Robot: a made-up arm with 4 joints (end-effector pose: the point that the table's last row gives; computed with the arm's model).
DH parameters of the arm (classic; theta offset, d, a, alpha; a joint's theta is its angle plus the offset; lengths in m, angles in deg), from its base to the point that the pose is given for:
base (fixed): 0 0.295 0.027 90
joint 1: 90 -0.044 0.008 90
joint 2: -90 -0.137 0.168 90
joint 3: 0 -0.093 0.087 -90
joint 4: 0 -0.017 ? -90
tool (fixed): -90 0.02 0 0
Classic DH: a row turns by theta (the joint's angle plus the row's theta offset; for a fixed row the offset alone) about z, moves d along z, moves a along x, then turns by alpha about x.
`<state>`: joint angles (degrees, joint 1 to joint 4).
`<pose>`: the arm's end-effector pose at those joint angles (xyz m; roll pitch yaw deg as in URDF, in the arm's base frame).
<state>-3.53 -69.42 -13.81 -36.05</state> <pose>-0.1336 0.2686 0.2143 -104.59 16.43 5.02</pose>
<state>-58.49 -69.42 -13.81 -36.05</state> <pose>-0.1313 0.2686 0.3801 -91.98 70.86 14.82</pose>
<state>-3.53 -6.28 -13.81 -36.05</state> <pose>-0.1179 0.2333 0.4681 -41.31 4.93 13.78</pose>
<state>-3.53 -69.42 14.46 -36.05</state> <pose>-0.1304 0.2715 0.2063 -105.18 -10.00 -5.11</pose>
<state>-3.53 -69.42 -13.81 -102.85</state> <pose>-0.1696 0.3326 0.1115 -171.39 16.43 5.02</pose>
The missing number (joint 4, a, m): -0.113
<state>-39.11 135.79 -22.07 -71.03</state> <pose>-0.1007 -0.2617 0.4213 55.96 22.41 -16.94</pose>
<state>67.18 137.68 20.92 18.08</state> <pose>-0.0835 -0.1181 0.1653 134.67 -50.15 24.33</pose>
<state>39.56 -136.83 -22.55 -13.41</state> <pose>0.0370 0.0334 0.0541 -140.96 -22.70 -17.65</pose>
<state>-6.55 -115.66 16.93 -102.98</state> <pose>-0.1268 0.0935 -0.0372 141.22 -8.72 7.33</pose>
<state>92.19 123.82 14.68 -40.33</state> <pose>-0.0285 -0.2100 0.1428 44.21 -77.08 39.12</pose>
